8 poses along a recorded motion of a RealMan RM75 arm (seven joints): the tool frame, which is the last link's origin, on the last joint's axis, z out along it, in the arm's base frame.
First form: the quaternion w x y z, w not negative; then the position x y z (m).
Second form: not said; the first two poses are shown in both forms.
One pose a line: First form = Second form
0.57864 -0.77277 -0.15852 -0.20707 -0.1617 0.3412 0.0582 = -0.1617 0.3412 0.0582 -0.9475 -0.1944 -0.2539 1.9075
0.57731 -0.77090 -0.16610 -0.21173 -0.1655 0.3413 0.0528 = -0.1655 0.3413 0.0528 -0.9441 -0.2034 -0.2593 1.9107
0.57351 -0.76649 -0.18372 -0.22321 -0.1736 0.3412 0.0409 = -0.1736 0.3412 0.0409 -0.9357 -0.2243 -0.2725 1.9200
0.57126 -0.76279 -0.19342 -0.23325 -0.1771 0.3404 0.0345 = -0.1771 0.3404 0.0345 -0.9294 -0.2357 -0.2842 1.9255
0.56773 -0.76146 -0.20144 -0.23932 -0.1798 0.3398 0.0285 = -0.1798 0.3398 0.0285 -0.9250 -0.2447 -0.2907 1.9341
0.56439 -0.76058 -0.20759 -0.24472 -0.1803 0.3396 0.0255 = -0.1803 0.3396 0.0255 -0.9213 -0.2515 -0.2964 1.9422
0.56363 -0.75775 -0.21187 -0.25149 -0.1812 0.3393 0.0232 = -0.1812 0.3393 0.0232 -0.9173 -0.2565 -0.3045 1.9440
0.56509 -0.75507 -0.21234 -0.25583 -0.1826 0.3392 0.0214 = -0.1826 0.3392 0.0214 -0.9152 -0.2574 -0.3101 1.9405
